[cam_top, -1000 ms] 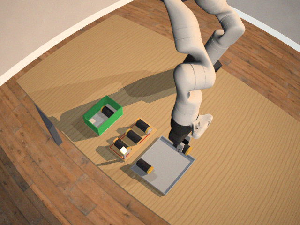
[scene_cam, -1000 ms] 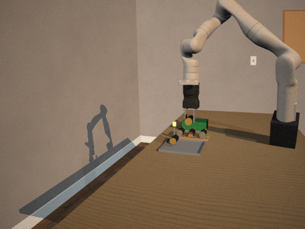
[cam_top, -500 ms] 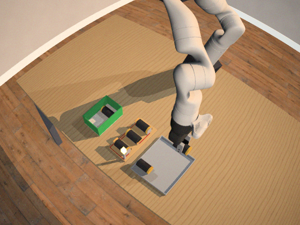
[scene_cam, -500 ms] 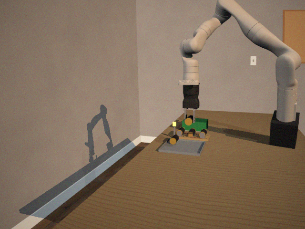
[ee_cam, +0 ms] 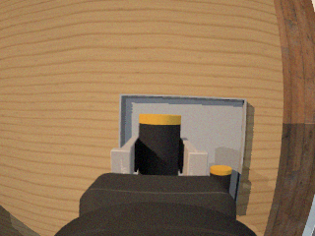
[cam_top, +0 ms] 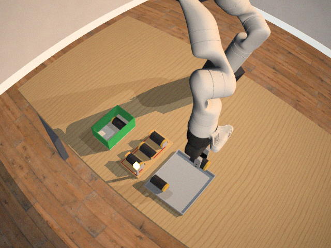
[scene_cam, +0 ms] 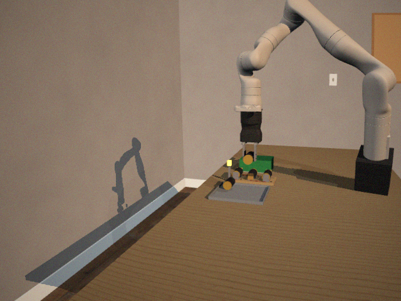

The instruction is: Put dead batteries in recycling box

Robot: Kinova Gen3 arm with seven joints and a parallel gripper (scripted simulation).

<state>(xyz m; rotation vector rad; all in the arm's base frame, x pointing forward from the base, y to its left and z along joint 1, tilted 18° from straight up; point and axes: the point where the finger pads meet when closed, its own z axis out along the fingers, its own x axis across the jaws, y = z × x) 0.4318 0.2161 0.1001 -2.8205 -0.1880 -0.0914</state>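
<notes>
Now: the green recycling box 90 mm ahead of my hand, 360 mm to the right of it and 140 mm below it. From my hand the other things lie so: grey tray 40 mm ahead, 30 mm to the right, 150 mm below.
</notes>
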